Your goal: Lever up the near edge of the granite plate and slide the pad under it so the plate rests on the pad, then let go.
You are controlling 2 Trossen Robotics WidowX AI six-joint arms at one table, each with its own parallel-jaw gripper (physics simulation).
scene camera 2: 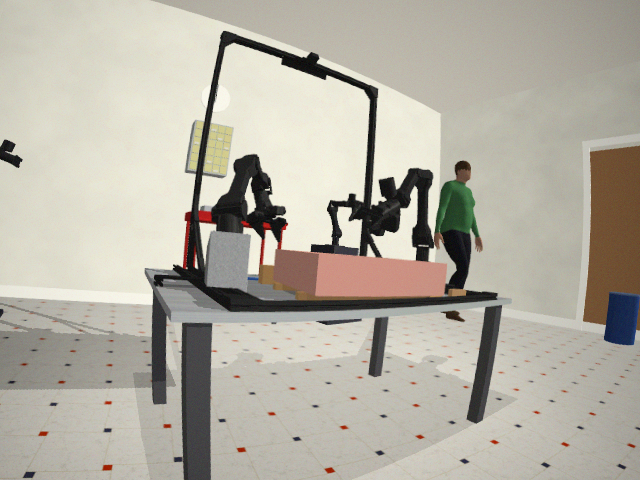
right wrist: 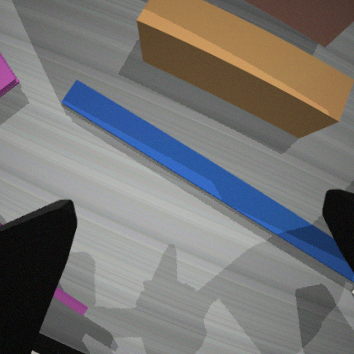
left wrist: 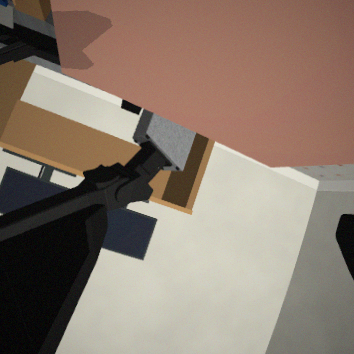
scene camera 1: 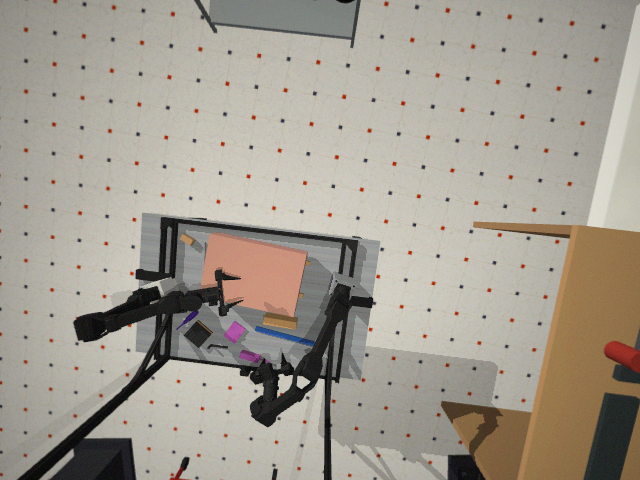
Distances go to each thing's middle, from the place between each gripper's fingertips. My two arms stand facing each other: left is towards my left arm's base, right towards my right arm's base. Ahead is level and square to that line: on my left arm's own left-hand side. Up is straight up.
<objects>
Now: the blue bar point(right wrist: 163, 148) 10 mm ahead of my right hand, 60 mm to the right of it and 140 mm below it. Also, from my right hand: granite plate point(scene camera 2: 320, 274): 380 mm ahead, 90 mm to the left, 80 mm below.
The granite plate is 3 cm ahead of my left hand, 1 cm to the right of it and 15 cm below it. From my left hand the other things lie so: blue bar 34 cm behind, 16 cm to the right, 21 cm below.
</objects>
